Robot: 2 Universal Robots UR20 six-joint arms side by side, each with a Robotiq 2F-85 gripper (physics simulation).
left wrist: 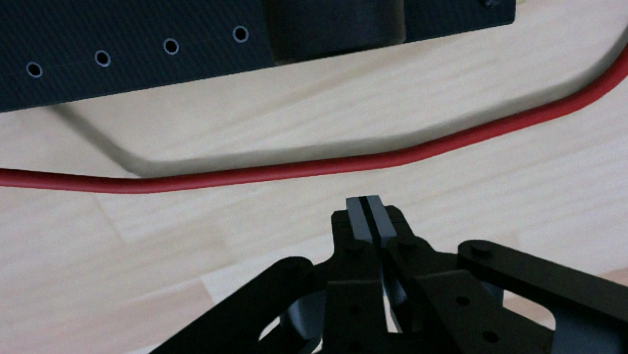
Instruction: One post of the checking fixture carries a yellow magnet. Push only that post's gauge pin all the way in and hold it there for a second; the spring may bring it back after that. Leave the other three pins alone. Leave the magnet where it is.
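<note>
The dark base plate [135, 25] of the checking fixture crosses the top left of the left wrist view, with a row of ringed holes along its near side. A thick black cylindrical post [337, 27] shows in part at the top edge, over the plate's near edge. My left gripper [362, 216] is shut and empty, its two fingertips together. In this view the fingertips are below the post and the plate, apart from both. The yellow magnet and the gauge pins do not show. My right gripper is not in view.
A red cable [280, 173] runs across the view between the plate and my left fingertips, bending up at the right edge. Its shadow falls on the pale wooden table [150, 240]. A dark screw [490, 2] sits near the plate's right corner.
</note>
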